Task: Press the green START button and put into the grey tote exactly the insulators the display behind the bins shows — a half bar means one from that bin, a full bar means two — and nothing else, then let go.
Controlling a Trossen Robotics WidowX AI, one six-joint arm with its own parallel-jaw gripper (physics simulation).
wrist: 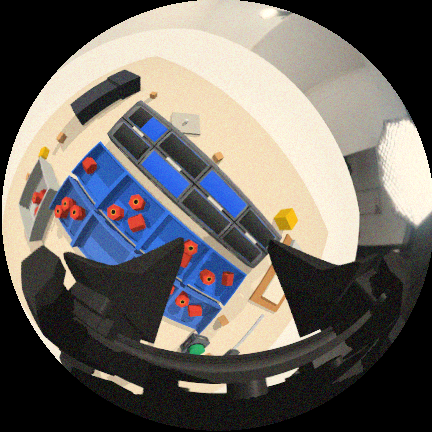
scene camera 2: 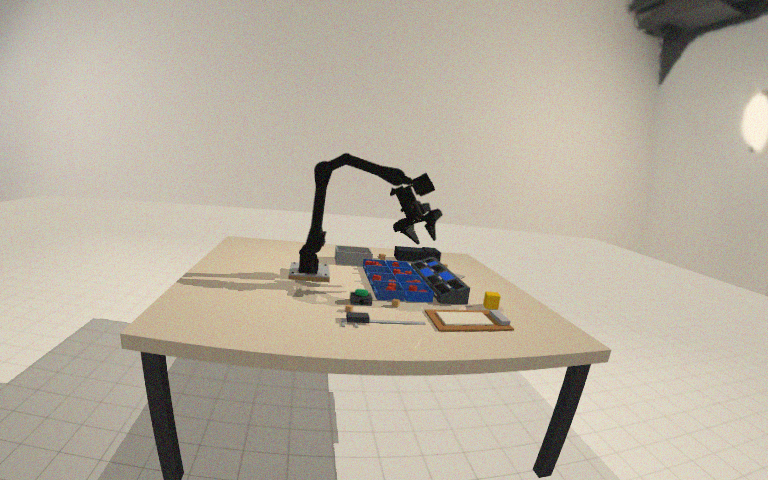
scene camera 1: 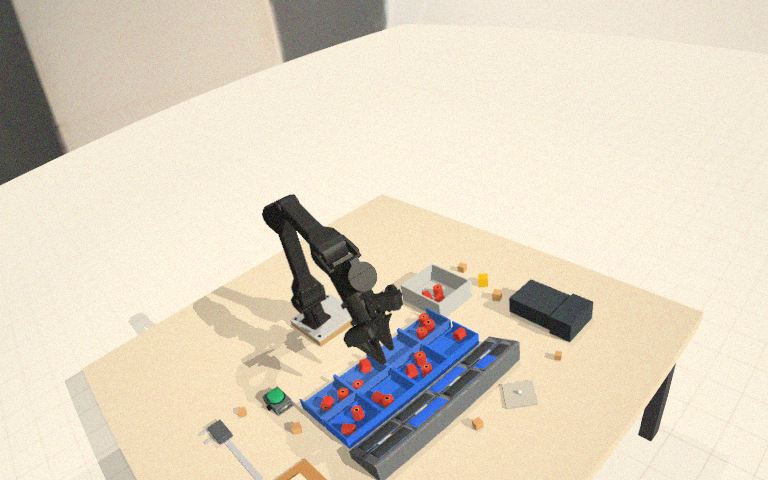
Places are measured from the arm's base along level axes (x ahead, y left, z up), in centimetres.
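Pixels of known places: gripper, fingertip midpoint: (wrist: 226,244) (scene camera 2: 426,242) (scene camera 1: 388,356); arm's base, link origin: (scene camera 2: 307,270) (scene camera 1: 316,319).
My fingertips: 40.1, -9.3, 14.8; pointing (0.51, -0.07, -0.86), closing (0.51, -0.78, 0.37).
Note:
Ahead of a thing's pixels: the offset from my fingertips to its middle, as dx, dy, dz. "spot": to the spot under its first point.
My gripper (scene camera 1: 387,354) (scene camera 2: 427,241) (wrist: 226,244) is open and empty, above the blue bins (scene camera 1: 393,387) (scene camera 2: 419,295) (wrist: 102,241). Red insulators (scene camera 1: 419,357) (wrist: 136,202) lie in several compartments; the left finger hides part of the bins in the wrist view. The grey tote {-18.8, +36.9, -14.3} (scene camera 1: 416,297) (scene camera 2: 353,255) (wrist: 46,215) holds a few red insulators {-19.0, +37.7, -15.1} (scene camera 1: 437,290) (wrist: 37,197). The display (scene camera 1: 441,416) (scene camera 2: 461,295) (wrist: 165,172) shows two full blue bars and one half bar near its tote-side end. The green START button {-25.3, -17.0, -15.0} (scene camera 1: 275,395) (scene camera 2: 361,292) (wrist: 196,349) stands beside the bins.
A black box {+13.0, +45.7, -14.2} (scene camera 1: 538,302) (scene camera 2: 416,253) (wrist: 105,97) stands beyond the tote. A caliper {-22.0, -34.9, -16.1} (scene camera 1: 219,431) (scene camera 2: 357,318), a wooden frame {spot: -7.4, -34.6, -16.6} (scene camera 2: 434,322), yellow blocks (scene camera 1: 482,280) (scene camera 2: 491,300), a grey plate {+20.8, +18.0, -16.7} (scene camera 1: 526,394) (wrist: 186,127) and small wooden cubes {+18.0, +5.5, -16.1} (scene camera 1: 477,423) (wrist: 218,157) lie around.

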